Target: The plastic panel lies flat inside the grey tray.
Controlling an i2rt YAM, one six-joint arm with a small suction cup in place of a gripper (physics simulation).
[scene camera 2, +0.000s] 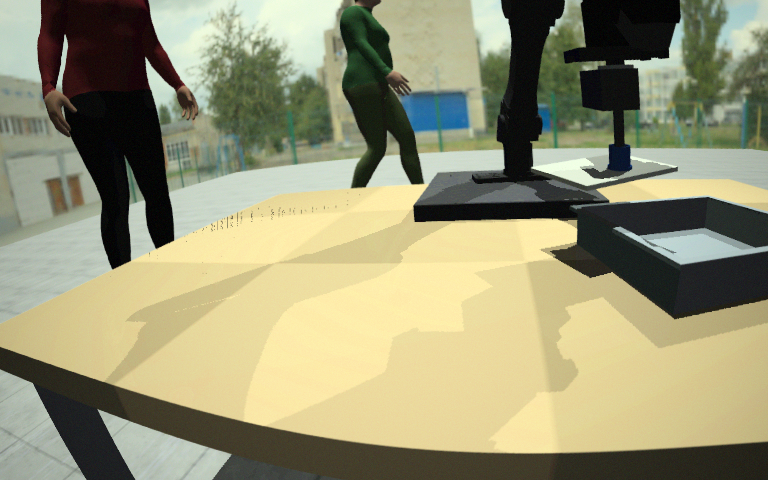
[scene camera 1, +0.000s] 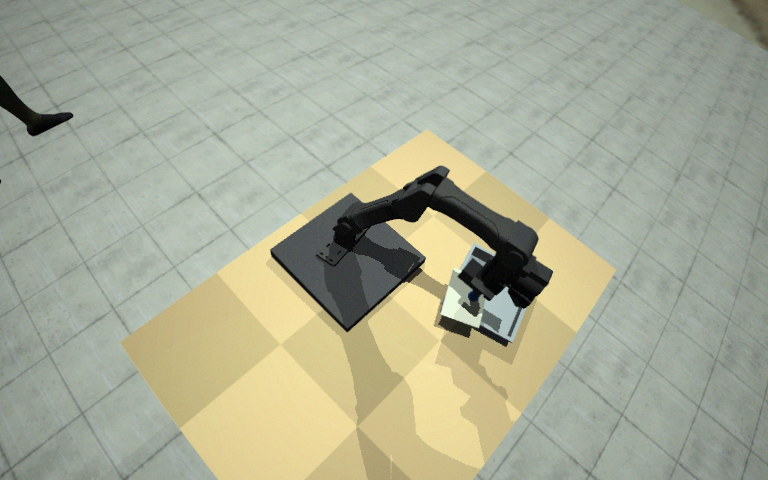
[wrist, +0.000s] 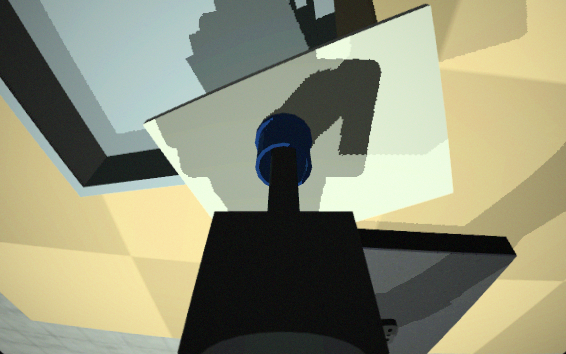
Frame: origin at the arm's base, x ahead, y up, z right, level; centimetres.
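Seen in the pictures: hand, its tool point: (scene camera 2: 619,177) (scene camera 1: 471,297) (wrist: 283,129); arm's base, origin of its link: (scene camera 2: 519,178) (scene camera 1: 344,238).
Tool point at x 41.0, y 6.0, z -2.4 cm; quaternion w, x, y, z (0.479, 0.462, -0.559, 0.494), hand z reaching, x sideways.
Offsets run from my tool point to a thing's top centre. Level surfaces: height alone.
The plastic panel @(dx -1.5, dy +1.9, dz +1.4 cm) (scene camera 1: 455,310) (scene camera 2: 568,170) (wrist: 404,105) is a thin white square. It hangs level on my blue suction cup (scene camera 1: 473,296) (scene camera 2: 616,157) (wrist: 283,140), which sits near the panel's middle. The grey tray @(dx +4.0, dy -4.5, dz -9.0 cm) (scene camera 1: 503,307) (scene camera 2: 601,229) (wrist: 148,53) stands on the tan table at the right. The panel is above the tray's near-left side. Part of it is over the tray's floor and part sticks out past the tray's wall (wrist: 137,168) over the table. The arm hides the rest of the tray in scene camera 1.
The arm's black base plate (scene camera 1: 334,281) (scene camera 2: 496,195) lies left of the tray. The tan checkered table @(dy -9.5 cm) (scene camera 1: 263,381) ends a little beyond the tray. A person in green (scene camera 2: 373,86) and one in red (scene camera 2: 158,143) stand beyond the table.
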